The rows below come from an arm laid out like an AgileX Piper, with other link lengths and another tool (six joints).
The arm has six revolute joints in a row. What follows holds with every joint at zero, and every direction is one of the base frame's.
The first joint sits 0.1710 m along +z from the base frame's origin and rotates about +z.
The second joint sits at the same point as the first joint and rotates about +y.
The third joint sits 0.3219 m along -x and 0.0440 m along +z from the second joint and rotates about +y.
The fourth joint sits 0.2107 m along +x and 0.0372 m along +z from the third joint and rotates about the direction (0.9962, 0, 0.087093).
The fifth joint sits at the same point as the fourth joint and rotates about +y.
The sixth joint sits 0.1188 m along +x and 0.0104 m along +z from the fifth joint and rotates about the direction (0.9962, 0, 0.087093).
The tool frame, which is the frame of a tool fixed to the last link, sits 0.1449 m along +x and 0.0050 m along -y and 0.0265 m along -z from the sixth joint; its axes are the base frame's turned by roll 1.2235, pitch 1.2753 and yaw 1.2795 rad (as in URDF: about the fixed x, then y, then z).
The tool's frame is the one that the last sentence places.
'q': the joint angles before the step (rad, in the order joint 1, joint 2, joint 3, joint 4, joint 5, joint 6). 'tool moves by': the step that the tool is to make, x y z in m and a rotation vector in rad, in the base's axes. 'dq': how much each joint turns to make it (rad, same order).
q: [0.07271 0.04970 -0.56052 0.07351 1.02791 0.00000]
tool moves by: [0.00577 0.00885 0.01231 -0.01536 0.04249 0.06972]
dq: [0.03526 0.09746 -0.04549 0.03074 -0.00511 -0.04185]
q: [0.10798 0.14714 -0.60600 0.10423 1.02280 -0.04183]
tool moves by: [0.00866 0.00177 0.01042 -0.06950 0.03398 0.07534]
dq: [0.03753 0.09758 -0.04372 0.00298 -0.00444 -0.07712]
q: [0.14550 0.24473 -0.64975 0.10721 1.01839 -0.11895]
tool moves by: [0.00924 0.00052 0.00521 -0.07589 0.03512 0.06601]
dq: [0.02232 0.08774 -0.03123 0.00120 -0.00235 -0.08326]
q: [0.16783 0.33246 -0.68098 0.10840 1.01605 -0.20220]
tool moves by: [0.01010 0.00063 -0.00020 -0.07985 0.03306 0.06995]
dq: [0.01729 0.07899 -0.01162 0.00310 -0.01221 -0.09302]
